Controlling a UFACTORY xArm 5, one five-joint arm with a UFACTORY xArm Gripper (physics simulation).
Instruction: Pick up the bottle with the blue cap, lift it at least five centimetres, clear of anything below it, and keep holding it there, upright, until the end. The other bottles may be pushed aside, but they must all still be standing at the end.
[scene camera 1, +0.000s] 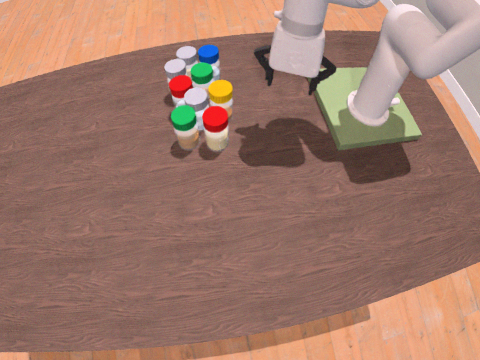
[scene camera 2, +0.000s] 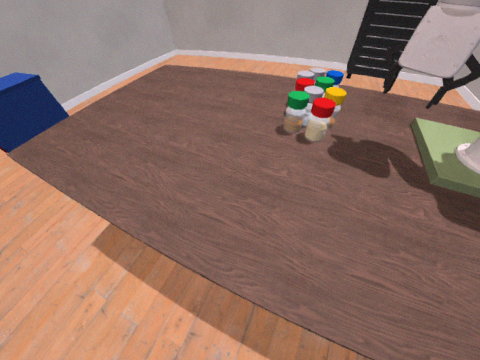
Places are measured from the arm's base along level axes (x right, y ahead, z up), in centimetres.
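Where they show: gripper, between the fingertips: (scene camera 1: 290, 86) (scene camera 2: 406, 98); arm's base, origin of its link: (scene camera 1: 367, 108).
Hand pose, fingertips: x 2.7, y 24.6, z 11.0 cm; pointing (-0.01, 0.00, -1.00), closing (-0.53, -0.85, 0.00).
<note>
Each offset is from my fingertips to the top centre of the thing. Level surfaces: height alone.
The bottle with the blue cap {dx +21.2, dy +13.8, dz -3.1 cm} (scene camera 1: 208, 54) (scene camera 2: 335, 77) stands upright at the back right corner of a tight cluster of bottles; its body is mostly hidden. A green-capped bottle {dx +14.3, dy +17.1, dz -3.1 cm} (scene camera 1: 202, 73) (scene camera 2: 324, 83) stands right in front of it, and a grey-capped bottle {dx +22.7, dy +19.5, dz -3.1 cm} (scene camera 1: 186, 55) (scene camera 2: 317, 73) is at its left. A yellow-capped bottle {dx +6.5, dy +14.3, dz -3.1 cm} (scene camera 1: 220, 92) (scene camera 2: 335, 96) stands further forward on the right side. My gripper (scene camera 1: 291, 89) (scene camera 2: 407, 100) is open and empty, high above the table, to the right of the cluster and apart from all bottles.
More bottles stand in the cluster: red-capped ones {dx -1.2, dy +17.5, dz -3.1 cm} (scene camera 1: 215, 120) {dx +11.4, dy +23.0, dz -3.1 cm} (scene camera 1: 180, 87), a front green-capped one {dx +1.3, dy +24.0, dz -3.1 cm} (scene camera 1: 184, 118) (scene camera 2: 298, 100) and grey-capped ones {dx +5.9, dy +20.3, dz -3.1 cm} (scene camera 1: 196, 99) {dx +18.2, dy +23.3, dz -3.1 cm} (scene camera 1: 175, 70). The green base plate (scene camera 1: 370, 137) (scene camera 2: 425, 155) of the arm is at the right. The table's {dz -13.6 cm} (scene camera 1: 150, 225) back edge runs behind the cluster.
</note>
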